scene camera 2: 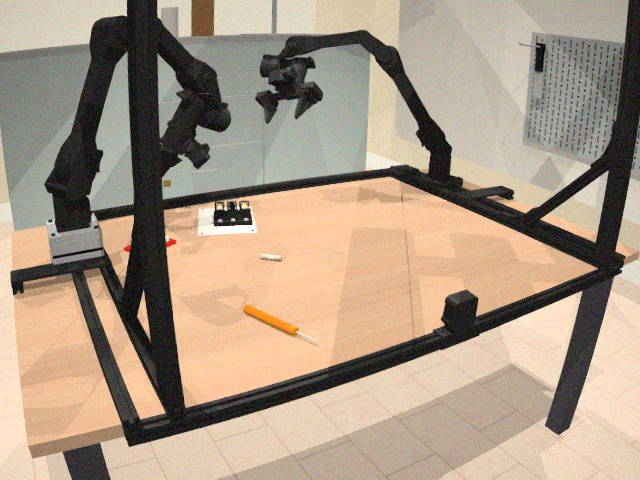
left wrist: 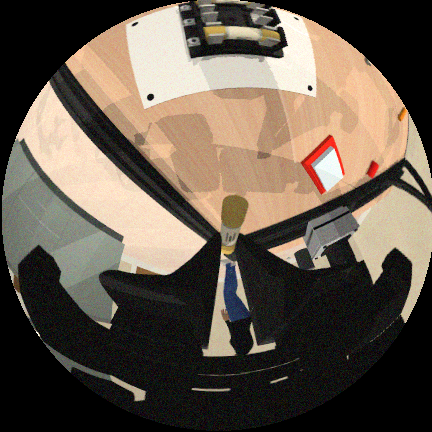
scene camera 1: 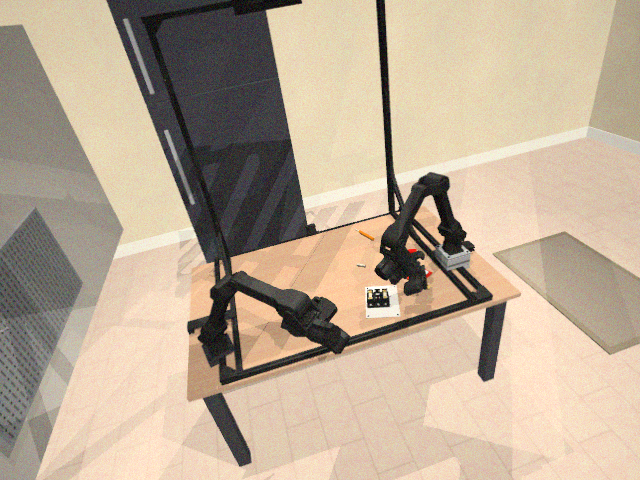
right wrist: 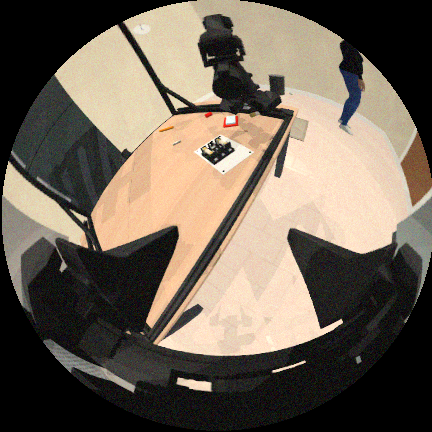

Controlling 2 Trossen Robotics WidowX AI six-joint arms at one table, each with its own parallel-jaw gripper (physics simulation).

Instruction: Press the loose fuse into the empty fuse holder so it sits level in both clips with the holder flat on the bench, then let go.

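Frame: origin at the left arm's base, x ahead, y left, z up, level; millimetres.
Where they show: left gripper, fingertip midpoint: (left wrist: 227,237) (scene camera 1: 426,287) (right wrist: 260,112); right gripper, fingertip midpoint: (scene camera 2: 281,120) (right wrist: 234,232); left arm's base at its link origin: (scene camera 2: 72,224) (left wrist: 334,245) (scene camera 1: 452,249); right arm's base at its link origin: (scene camera 2: 439,177) (scene camera 1: 218,347).
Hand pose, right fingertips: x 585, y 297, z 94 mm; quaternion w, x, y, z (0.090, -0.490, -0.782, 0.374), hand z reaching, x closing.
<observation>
Things, the pixels of their top centre, and the offset from my right fingertips.
- loose fuse at its top centre: (left wrist: 231,238) (scene camera 2: 159,180) dx -368, dy -136, dz -80 mm
- black fuse holder at its top centre: (scene camera 2: 225,205) (right wrist: 218,142) (scene camera 1: 381,294) dx -239, dy -212, dz -135 mm
- small white cylinder at its top centre: (scene camera 2: 271,254) (scene camera 1: 361,264) dx -242, dy -450, dz -161 mm
- orange-handled tool at its top centre: (scene camera 2: 280,320) (scene camera 1: 363,232) dx -338, dy -677, dz -158 mm
- red-framed tile at its top centre: (left wrist: 330,172) (scene camera 2: 149,240) (right wrist: 230,118) dx -432, dy -285, dz -157 mm
My left gripper (left wrist: 227,237) (scene camera 1: 414,285) is shut on the loose fuse (left wrist: 233,222) (scene camera 2: 167,183), a glass tube with brass caps. It holds the fuse above the bench, to the right of the fuse holder in scene camera 1. In scene camera 2 its fingers are partly hidden behind the frame post. The black fuse holder (scene camera 1: 378,297) (scene camera 2: 232,213) (left wrist: 235,24) (right wrist: 217,149) stands on a white plate (scene camera 1: 385,312) (scene camera 2: 205,228) (left wrist: 160,60) (right wrist: 238,158). One fuse sits in its nearest slot in the left wrist view. My right gripper (scene camera 2: 287,107) (scene camera 1: 339,340) (right wrist: 234,232) is open and empty, high over the bench's edge.
A small white cylinder (scene camera 1: 361,265) (scene camera 2: 270,257) and an orange-handled tool (scene camera 1: 366,234) (scene camera 2: 270,320) lie on the bench. A red-framed tile (left wrist: 325,163) (right wrist: 231,120) and a grey box (scene camera 1: 453,257) (left wrist: 330,229) sit near my left arm's base. Black frame rails border the bench.
</observation>
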